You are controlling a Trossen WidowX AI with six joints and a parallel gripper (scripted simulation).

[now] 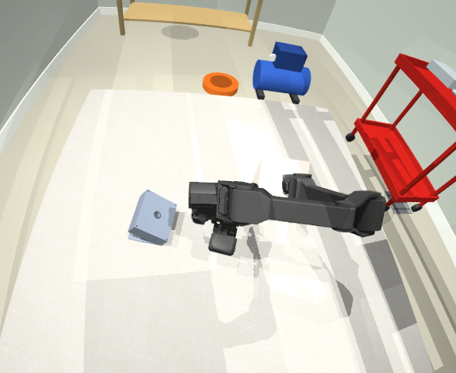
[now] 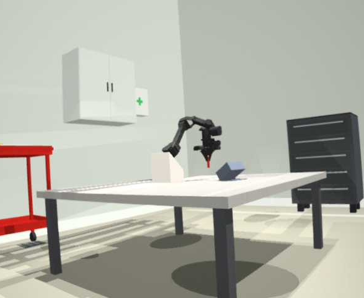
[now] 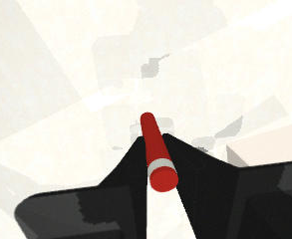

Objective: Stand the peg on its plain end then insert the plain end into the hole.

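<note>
Right now my gripper tip is 20 cm short of the grey-blue sloped panel, 9 cm to the left of it and 6 cm above it. Round my gripper tip: peg 2 cm above.
</note>
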